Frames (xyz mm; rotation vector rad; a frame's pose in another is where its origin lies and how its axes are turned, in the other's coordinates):
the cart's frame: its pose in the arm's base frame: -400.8 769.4 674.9 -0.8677 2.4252 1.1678
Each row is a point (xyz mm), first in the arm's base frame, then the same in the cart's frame.
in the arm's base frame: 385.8 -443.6 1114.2
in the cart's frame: -360.3 -828.6 -1211.1
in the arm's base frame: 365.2 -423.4 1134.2
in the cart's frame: -362.5 -793.7 -1207.9
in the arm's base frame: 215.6 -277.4 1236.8
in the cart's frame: -356.5 -566.1 -1159.3
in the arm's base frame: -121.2 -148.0 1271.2
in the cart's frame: -165.5 -267.2 -1084.7
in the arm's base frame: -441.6 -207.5 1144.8
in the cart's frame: 168.0 -166.1 -1058.8
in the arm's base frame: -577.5 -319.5 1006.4
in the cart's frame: 386.4 -215.7 -1063.5
